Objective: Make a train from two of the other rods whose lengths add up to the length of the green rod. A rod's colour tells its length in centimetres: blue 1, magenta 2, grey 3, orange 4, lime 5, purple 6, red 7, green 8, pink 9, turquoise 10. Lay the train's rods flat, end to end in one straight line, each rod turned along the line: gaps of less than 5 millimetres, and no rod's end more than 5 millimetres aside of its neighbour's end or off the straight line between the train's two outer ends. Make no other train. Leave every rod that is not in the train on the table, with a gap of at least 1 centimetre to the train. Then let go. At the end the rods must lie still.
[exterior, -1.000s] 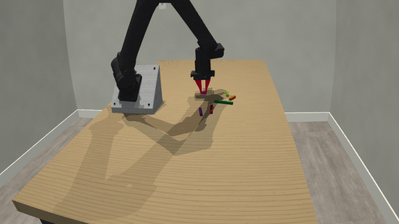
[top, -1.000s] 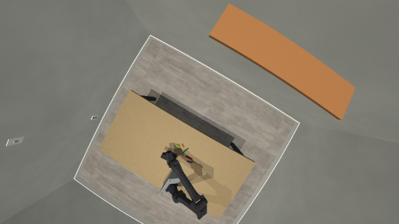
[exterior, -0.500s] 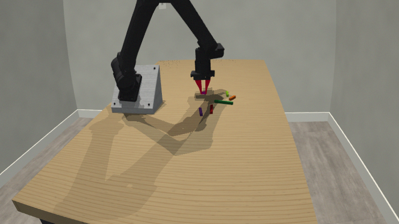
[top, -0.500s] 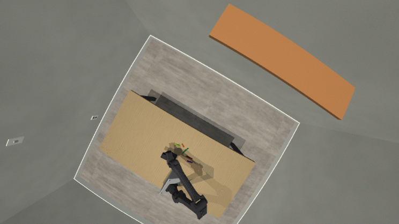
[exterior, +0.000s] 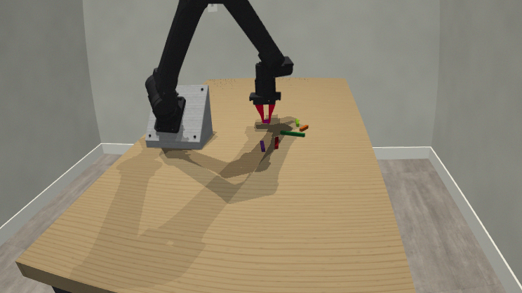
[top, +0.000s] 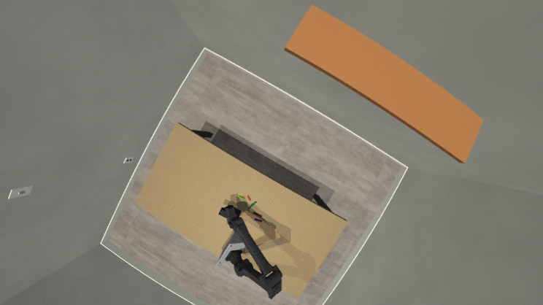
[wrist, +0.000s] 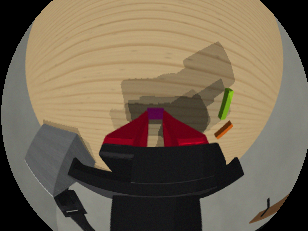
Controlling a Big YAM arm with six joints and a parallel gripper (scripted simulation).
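Now: the lime rod 10 cm ahead of my hand, 3 cm to the left of it and 2 cm below it. From my hand the other things lie so: magenta rod 1 cm below; then orange rod 13 cm ahead, 2 cm to the right, 2 cm below; then green rod 10 cm ahead, 8 cm to the right, 2 cm below.
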